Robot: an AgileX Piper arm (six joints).
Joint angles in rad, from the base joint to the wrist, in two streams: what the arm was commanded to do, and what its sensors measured. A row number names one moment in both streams.
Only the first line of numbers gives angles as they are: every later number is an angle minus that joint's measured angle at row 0.
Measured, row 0: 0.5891, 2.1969, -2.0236, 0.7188, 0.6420, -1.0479
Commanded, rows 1 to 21: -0.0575, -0.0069, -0.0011, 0.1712, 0.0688, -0.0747; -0.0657, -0.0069, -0.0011, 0.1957, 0.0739, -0.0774; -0.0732, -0.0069, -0.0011, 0.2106, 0.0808, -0.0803; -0.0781, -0.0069, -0.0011, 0.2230, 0.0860, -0.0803; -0.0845, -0.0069, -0.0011, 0.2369, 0.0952, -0.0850; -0.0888, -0.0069, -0.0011, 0.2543, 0.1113, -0.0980; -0.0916, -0.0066, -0.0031, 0.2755, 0.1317, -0.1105; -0.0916, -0.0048, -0.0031, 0.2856, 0.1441, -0.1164; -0.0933, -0.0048, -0.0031, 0.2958, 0.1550, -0.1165; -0.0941, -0.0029, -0.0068, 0.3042, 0.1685, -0.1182; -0.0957, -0.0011, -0.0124, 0.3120, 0.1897, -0.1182; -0.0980, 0.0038, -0.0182, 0.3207, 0.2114, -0.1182; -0.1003, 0.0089, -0.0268, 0.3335, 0.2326, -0.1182; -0.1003, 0.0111, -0.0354, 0.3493, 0.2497, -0.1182; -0.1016, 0.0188, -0.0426, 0.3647, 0.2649, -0.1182; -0.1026, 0.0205, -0.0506, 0.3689, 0.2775, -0.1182; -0.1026, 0.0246, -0.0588, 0.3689, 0.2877, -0.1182; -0.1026, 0.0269, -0.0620, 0.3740, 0.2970, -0.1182; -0.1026, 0.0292, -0.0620, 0.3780, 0.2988, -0.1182; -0.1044, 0.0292, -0.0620, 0.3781, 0.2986, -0.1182; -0.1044, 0.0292, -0.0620, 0.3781, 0.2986, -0.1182
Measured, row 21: -0.0924, 0.0273, -0.0510, 0.3554, 0.2802, -0.1062
